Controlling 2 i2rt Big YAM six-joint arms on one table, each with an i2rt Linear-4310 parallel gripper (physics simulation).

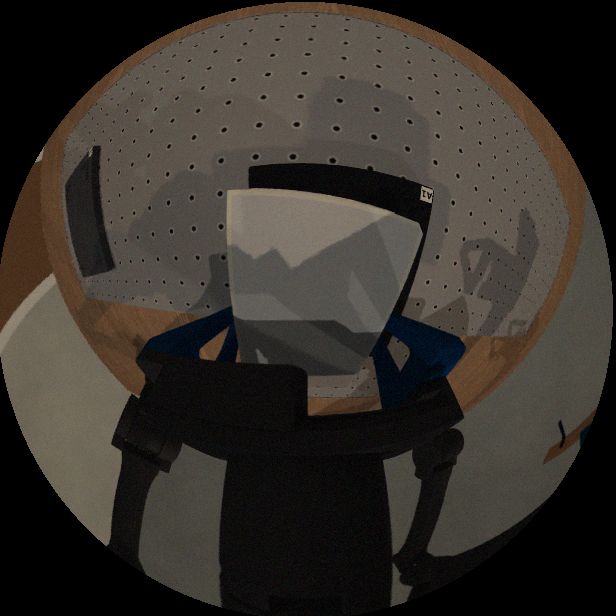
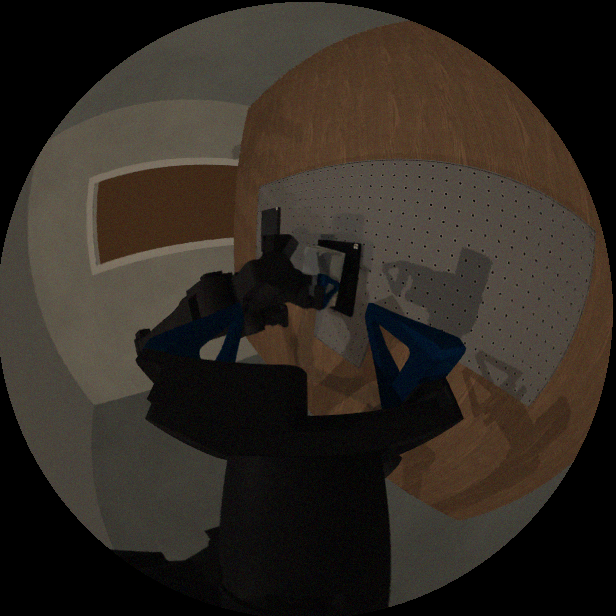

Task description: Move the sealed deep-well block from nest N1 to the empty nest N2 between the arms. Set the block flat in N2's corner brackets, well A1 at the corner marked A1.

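The sealed deep-well block point(image 1: 321, 270), with a pale grey seal on top, stands on the perforated board point(image 1: 172, 132) point(image 2: 488, 218). It sits against a black nest point(image 1: 344, 179) point(image 2: 348, 275) that has a white A1 mark point(image 1: 426, 194) at its far right corner. My left gripper point(image 1: 307, 344) is open, with one blue finger on each side of the block's near end, apart from it. A second black nest point(image 1: 86, 212) point(image 2: 270, 221), empty, lies at the far left. My right gripper point(image 2: 307, 344) is open and empty, well back from the nests, facing the left arm point(image 2: 258, 287).
The perforated board lies on a wooden table top point(image 1: 114, 327) point(image 2: 402, 97). Arm shadows fall across the board. Beyond the table edge are the grey floor and a wall with a brown panel point(image 2: 166, 206).
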